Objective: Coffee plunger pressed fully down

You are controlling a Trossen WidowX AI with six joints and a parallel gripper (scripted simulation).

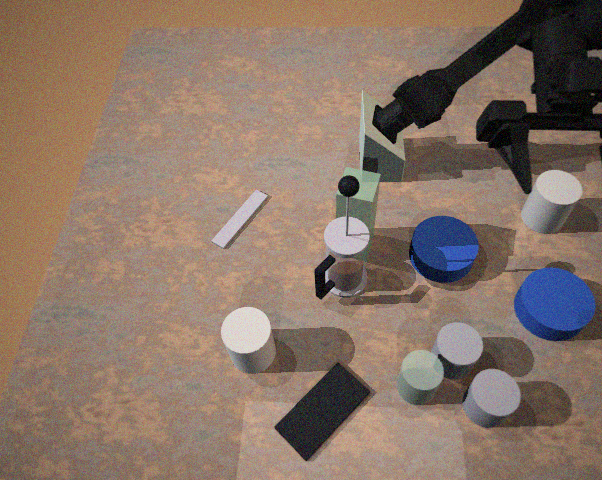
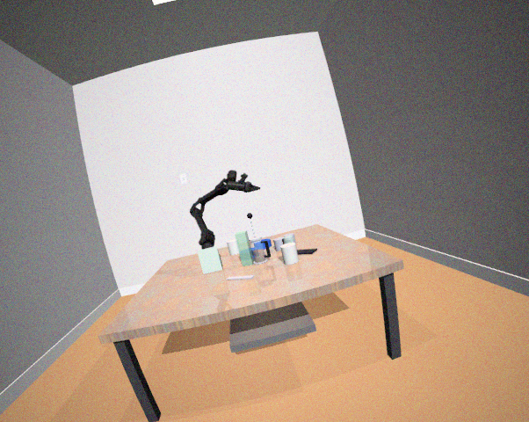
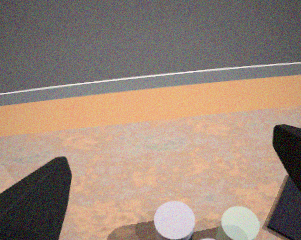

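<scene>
My gripper tip is now 60 mm past the glass coffee press, 260 mm to the left of it and 270 mm above it. The rest, counted from my gripper tip: white strip (170 mm behind, 480 mm to the right, 400 mm below); black slab (170 mm ahead, 250 mm to the right, 400 mm below); tall pale green box (150 mm behind, 250 mm to the right, 310 mm below).
</scene>
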